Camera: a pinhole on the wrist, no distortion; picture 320 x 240 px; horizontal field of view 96.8 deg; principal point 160.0 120.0 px. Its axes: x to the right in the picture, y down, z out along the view. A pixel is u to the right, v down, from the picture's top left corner.
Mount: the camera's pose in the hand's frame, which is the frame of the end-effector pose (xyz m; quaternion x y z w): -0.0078 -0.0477 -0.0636 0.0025 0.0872 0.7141 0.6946
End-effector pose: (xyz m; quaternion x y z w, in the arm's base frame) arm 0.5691 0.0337 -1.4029 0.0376 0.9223 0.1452 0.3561
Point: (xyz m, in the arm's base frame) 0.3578 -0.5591 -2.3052
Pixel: outside the picture
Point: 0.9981 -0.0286 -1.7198
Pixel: 111 172
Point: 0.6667 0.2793 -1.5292
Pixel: 254 107
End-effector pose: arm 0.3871 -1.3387 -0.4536 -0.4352 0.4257 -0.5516 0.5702
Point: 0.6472 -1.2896 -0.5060
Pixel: 219 151
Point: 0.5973 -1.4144 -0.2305
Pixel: 90 100
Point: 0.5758 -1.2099 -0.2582
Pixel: 96 202
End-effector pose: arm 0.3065 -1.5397 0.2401 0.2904 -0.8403 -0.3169 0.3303
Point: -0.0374 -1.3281 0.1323
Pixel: 203 127
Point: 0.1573 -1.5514 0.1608
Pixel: 158 88
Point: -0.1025 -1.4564 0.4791
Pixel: 306 9
